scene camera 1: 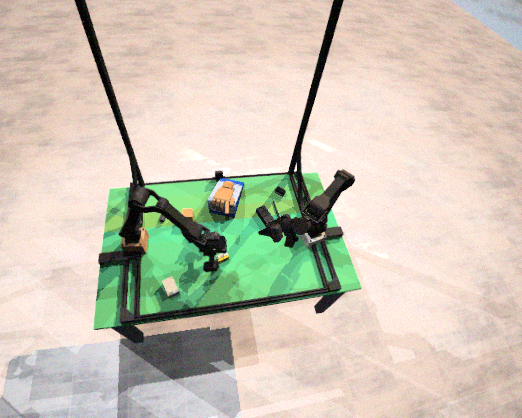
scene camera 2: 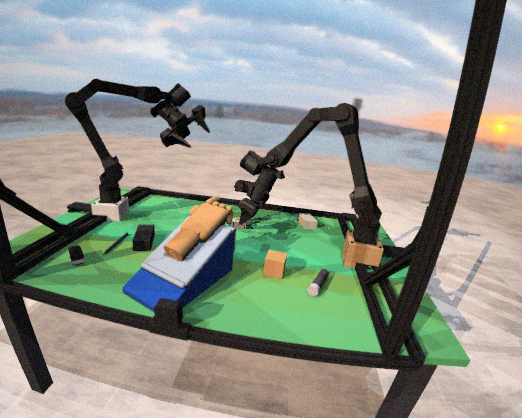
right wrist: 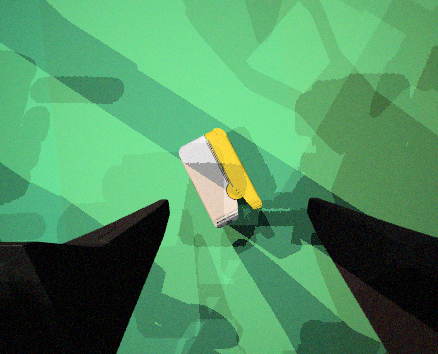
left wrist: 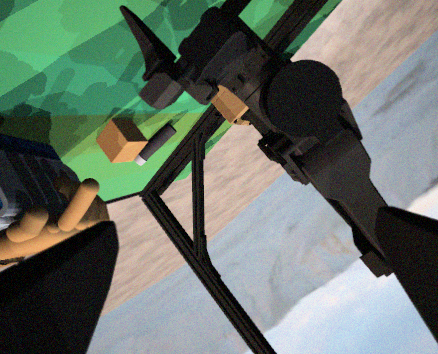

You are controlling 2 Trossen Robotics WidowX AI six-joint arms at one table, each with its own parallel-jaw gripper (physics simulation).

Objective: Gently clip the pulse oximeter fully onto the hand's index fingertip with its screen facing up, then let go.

Scene:
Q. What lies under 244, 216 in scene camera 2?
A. My right gripper.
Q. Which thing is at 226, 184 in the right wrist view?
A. A pulse oximeter.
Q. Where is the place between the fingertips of my left gripper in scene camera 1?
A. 262, 229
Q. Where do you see a grey pad on blue wedge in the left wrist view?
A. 37, 165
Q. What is my left gripper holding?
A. Nothing.

